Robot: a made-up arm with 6 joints. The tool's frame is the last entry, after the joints. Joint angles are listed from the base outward. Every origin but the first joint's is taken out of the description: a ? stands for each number. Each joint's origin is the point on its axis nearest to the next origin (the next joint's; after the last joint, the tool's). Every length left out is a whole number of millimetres.
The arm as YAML. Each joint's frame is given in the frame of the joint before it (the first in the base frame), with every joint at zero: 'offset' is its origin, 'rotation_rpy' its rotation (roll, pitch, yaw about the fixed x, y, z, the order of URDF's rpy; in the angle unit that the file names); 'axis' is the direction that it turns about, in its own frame. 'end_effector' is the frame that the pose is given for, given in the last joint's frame.
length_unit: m
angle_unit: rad
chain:
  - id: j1
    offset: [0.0, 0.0, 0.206]
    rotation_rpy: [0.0, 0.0, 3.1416]
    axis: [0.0, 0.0, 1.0]
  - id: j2
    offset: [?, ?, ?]
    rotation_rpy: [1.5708, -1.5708, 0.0]
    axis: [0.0, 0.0, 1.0]
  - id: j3
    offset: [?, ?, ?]
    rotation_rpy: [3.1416, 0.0, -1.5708]
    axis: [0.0, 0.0, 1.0]
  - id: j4
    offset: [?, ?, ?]
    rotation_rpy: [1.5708, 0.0, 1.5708]
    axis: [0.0, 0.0, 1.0]
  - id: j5
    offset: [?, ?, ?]
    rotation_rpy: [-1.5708, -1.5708, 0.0]
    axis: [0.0, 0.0, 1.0]
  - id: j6
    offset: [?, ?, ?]
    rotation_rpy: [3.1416, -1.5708, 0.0]
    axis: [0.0, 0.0, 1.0]
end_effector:
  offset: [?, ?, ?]
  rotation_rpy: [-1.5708, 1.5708, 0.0]
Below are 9 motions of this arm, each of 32 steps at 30 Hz.
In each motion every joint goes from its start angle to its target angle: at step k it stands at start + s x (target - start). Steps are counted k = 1, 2, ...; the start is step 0. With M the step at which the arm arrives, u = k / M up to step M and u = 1 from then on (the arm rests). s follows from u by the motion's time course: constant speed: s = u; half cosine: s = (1 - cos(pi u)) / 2; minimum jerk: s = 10 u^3 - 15 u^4 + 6 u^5.
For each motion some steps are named. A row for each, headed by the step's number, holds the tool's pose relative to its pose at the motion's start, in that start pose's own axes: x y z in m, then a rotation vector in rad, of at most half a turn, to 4 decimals.
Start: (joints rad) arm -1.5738 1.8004 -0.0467 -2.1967 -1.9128 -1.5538
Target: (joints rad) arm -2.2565 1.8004 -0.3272 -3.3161 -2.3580 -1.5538
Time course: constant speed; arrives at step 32
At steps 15, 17, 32:
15: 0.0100 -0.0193 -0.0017 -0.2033 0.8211 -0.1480
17: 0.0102 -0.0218 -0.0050 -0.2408 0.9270 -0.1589
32: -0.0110 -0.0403 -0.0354 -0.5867 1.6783 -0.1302

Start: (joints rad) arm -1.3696 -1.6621 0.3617 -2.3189 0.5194 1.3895
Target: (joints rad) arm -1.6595 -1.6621 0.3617 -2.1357 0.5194 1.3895
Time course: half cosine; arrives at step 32
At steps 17, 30, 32:
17: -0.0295 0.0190 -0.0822 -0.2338 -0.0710 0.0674
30: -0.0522 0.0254 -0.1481 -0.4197 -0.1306 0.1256
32: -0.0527 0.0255 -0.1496 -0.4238 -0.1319 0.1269

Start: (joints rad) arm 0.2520 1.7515 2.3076 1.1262 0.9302 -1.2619
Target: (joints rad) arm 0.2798 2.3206 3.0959 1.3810 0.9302 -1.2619
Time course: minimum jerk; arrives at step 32
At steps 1, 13, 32:
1: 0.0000 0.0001 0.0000 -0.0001 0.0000 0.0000
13: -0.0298 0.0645 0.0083 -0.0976 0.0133 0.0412
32: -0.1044 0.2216 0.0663 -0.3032 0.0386 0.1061

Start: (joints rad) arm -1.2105 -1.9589 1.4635 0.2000 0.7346 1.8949
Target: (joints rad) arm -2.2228 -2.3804 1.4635 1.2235 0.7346 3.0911
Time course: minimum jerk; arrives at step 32
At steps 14, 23, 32:
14: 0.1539 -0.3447 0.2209 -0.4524 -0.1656 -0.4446
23: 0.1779 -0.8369 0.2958 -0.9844 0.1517 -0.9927
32: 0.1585 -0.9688 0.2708 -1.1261 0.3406 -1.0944

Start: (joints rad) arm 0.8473 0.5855 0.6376 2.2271 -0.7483 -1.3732
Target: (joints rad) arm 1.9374 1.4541 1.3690 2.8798 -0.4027 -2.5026
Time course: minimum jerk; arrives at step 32
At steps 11, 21, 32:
11: -0.1548 0.1671 0.1123 0.2397 -0.2166 0.2676
21: -0.7621 0.3591 0.2892 0.7350 -0.5751 1.0470
32: -1.0508 0.3307 0.2820 0.8637 -0.6561 1.4043

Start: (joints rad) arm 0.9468 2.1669 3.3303 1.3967 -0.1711 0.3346
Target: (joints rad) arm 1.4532 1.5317 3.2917 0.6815 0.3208 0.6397
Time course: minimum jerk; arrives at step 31
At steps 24, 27, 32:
24: 0.0940 -0.2937 0.0169 0.8423 -0.3911 -0.7869
27: 0.0978 -0.3112 0.0109 0.8966 -0.3957 -0.8546
32: 0.0989 -0.3160 0.0090 0.9118 -0.3963 -0.8740

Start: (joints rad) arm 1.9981 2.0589 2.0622 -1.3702 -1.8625 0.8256
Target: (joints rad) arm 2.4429 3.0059 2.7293 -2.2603 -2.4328 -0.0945
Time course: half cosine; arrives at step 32
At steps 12, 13, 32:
12: 0.2109 -0.0532 -0.1152 0.2522 0.0701 0.4183
13: 0.2407 -0.0555 -0.1345 0.2878 0.0892 0.4781
32: 0.5604 0.0476 -0.4272 0.6655 0.5272 1.2035

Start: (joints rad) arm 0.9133 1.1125 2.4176 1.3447 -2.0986 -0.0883
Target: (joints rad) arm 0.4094 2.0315 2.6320 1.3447 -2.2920 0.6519
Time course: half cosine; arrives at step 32
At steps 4, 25, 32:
4: 0.0164 0.0234 -0.0021 -0.0403 0.0164 -0.0298
25: 0.5676 0.3109 -0.1473 -0.8433 0.6984 -0.4949
32: 0.6503 0.3114 -0.1846 -0.9305 0.8296 -0.5162

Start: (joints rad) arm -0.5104 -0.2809 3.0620 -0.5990 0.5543 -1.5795
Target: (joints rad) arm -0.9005 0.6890 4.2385 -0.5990 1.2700 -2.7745
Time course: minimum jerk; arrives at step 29
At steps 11, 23, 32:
11: -0.0918 0.0503 -0.0823 0.4303 0.1141 0.1735
23: -0.2100 0.2868 -0.2605 1.4588 0.5212 0.4728
32: -0.2124 0.3149 -0.2770 1.5568 0.5715 0.4956

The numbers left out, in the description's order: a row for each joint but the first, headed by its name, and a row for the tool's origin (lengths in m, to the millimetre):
j2: 0.0 0.0 0.0
j3: 0.427 0.0 0.0
j4: -0.633 0.0 0.0
j5: 0.0 0.134 0.0
j6: 0.0 0.0 0.0
tool: 0.0 0.0 0.0

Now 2 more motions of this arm.
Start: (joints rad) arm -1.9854 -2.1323 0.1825 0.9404 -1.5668 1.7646
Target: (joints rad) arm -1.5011 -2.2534 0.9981 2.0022 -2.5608 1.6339
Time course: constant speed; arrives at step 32
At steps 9, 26, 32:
9: -0.0248 0.1148 -0.1743 0.3451 0.1237 0.2740
26: -0.0107 0.4320 -0.3903 1.1435 0.1449 0.9815
32: 0.0034 0.5554 -0.4237 1.4452 0.0849 1.2766

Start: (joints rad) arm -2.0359 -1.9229 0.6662 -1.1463 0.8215 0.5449
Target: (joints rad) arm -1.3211 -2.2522 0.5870 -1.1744 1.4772 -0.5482
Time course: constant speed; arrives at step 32
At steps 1, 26, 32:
1: 0.0125 -0.0102 0.0134 0.0421 -0.0306 -0.0291
26: 0.1894 -0.3551 0.3683 0.8957 -1.0970 -0.3904
32: 0.1871 -0.4519 0.4535 1.0051 -1.4169 -0.3462

